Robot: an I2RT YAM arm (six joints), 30 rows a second.
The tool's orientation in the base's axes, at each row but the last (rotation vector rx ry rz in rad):
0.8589 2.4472 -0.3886
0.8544 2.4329 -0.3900
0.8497 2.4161 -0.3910
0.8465 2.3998 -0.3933
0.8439 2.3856 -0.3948
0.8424 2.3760 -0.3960
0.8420 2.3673 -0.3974
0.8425 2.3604 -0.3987
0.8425 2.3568 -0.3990
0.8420 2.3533 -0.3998
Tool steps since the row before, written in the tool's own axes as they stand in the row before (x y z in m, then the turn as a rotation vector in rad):
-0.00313 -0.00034 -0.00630 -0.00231 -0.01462 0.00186
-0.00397 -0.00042 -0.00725 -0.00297 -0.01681 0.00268
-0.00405 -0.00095 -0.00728 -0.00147 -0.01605 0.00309
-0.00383 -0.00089 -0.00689 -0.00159 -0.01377 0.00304
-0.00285 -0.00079 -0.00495 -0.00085 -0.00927 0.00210
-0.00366 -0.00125 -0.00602 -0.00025 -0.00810 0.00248
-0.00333 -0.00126 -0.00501 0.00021 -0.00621 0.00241
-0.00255 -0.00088 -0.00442 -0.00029 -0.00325 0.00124
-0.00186 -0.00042 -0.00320 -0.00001 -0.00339 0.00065
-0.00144 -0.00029 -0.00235 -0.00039 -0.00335 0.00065
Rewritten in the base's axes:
-0.00047 0.00084 0.00698 -0.00719 -0.01302 0.00114
-0.00043 0.00082 0.00823 -0.00785 -0.01536 0.00105
-0.00085 0.00045 0.00833 -0.00817 -0.01423 -0.00022
-0.00092 0.00050 0.00786 -0.00664 -0.01254 -0.00031
-0.00076 0.00024 0.00571 -0.00459 -0.00836 -0.00038
-0.00105 0.00001 0.00708 -0.00405 -0.00736 -0.00114
-0.00088 -0.00027 0.00608 -0.00314 -0.00568 -0.00152
-0.00090 0.00014 0.00510 -0.00140 -0.00315 -0.00053
-0.00051 0.00026 0.00368 -0.00192 -0.00286 -0.00024
-0.00033 0.00018 0.00275 -0.00166 -0.00301 0.00000

